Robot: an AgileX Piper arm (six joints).
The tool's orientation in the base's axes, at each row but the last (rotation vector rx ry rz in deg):
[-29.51, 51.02, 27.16]
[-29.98, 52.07, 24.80]
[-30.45, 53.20, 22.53]
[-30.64, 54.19, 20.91]
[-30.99, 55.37, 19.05]
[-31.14, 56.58, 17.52]
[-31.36, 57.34, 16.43]
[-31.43, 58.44, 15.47]
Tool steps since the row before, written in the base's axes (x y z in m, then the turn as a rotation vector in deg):
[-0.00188, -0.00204, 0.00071, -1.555, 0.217, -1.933]
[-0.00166, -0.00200, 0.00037, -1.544, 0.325, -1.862]
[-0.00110, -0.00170, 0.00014, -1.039, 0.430, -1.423]
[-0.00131, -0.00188, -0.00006, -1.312, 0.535, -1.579]
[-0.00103, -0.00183, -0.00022, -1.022, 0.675, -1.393]
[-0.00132, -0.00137, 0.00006, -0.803, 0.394, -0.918]
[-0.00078, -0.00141, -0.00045, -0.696, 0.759, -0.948]
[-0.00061, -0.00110, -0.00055, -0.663, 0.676, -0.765]
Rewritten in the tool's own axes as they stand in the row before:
[-0.00196, -0.00065, -0.00199, 0.781, 1.508, -1.821]
[-0.00148, -0.00075, -0.00204, 0.742, 1.571, -1.714]
[-0.00087, -0.00082, -0.00164, 0.661, 1.271, -1.112]
[-0.00078, -0.00083, -0.00199, 0.651, 1.540, -1.306]
[-0.00042, -0.00093, -0.00185, 0.652, 1.458, -0.944]
[-0.00074, -0.00052, -0.00167, 0.362, 0.981, -0.742]
[0.00001, -0.00067, -0.00153, 0.436, 1.243, -0.474]
[0.00021, -0.00047, -0.00127, 0.298, 1.102, -0.422]

